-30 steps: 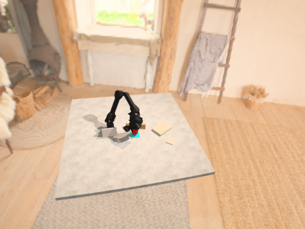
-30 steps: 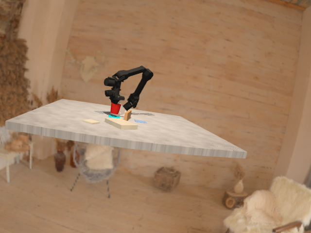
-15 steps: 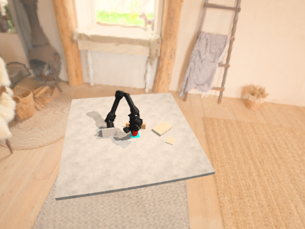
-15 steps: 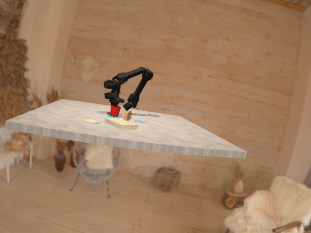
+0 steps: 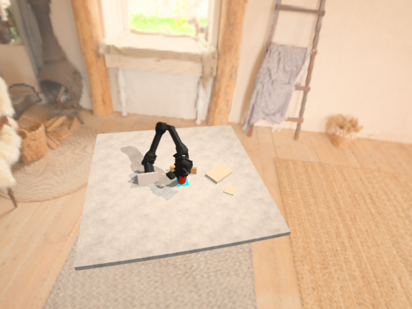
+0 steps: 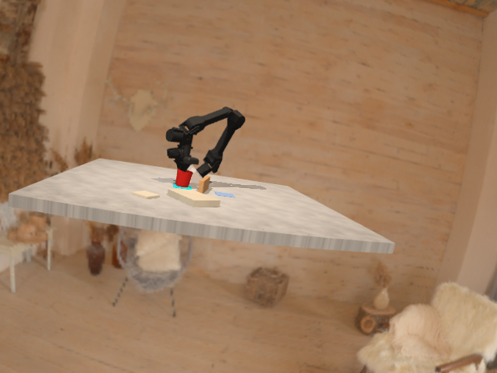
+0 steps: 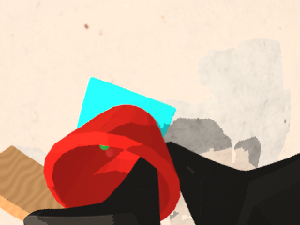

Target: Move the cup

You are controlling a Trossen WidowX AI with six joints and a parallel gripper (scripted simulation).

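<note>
Now: the red cup 20 mm to the left of my gripper tip and 20 mm ahead of it. Also, from my gripper tip: cyan pad (50 mm below, 30 mm ahead, 20 mm to the left); then green marble (40 mm ahead, 30 mm to the left, 20 mm below); then wooden bar (120 mm to the left, 40 mm ahead, 20 mm below).
</note>
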